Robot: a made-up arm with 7 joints. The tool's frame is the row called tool.
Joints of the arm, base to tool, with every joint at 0 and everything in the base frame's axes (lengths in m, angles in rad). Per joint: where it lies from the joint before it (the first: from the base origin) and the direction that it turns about. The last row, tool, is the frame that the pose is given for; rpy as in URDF.
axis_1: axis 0 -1 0 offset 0.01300 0.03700 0.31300
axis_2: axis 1 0 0 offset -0.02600 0.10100 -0.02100
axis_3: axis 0 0 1 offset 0.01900 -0.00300 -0.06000
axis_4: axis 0 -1 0 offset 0.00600 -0.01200 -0.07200
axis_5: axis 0 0 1 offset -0.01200 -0.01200 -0.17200
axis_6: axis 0 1 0 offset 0.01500 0.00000 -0.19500
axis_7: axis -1 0 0 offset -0.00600 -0.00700 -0.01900
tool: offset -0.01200 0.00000 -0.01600 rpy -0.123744 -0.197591 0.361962
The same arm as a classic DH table. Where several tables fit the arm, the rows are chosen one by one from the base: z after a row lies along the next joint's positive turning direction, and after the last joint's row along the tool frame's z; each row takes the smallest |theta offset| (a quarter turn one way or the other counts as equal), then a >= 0, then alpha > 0; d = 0 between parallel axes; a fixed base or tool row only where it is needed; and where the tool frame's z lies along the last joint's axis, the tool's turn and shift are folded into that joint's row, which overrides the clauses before.
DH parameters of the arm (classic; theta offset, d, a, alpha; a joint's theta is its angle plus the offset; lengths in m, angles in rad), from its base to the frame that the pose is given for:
base (fixed): 0.0000 0.3130 0.0130 1.5708
axis_1: -1.5708 -0.1380 0.0210 -1.5708
axis_2: -1.5708 -0.0070 0.0030 1.5708
axis_3: 1.5708 -0.1320 0.0060 1.5708
axis_4: 0.0000 0.0240 -0.0120 -1.5708
axis_5: 0.0000 -0.3670 0.0150 -1.5708
axis_6: 1.5708 -0.0070 0.0190 -1.5708
axis_7: -1.5231 0.0217 0.0008 1.3429
tool (fixed): -1.2266 -0.0164 0.0000 0.0000

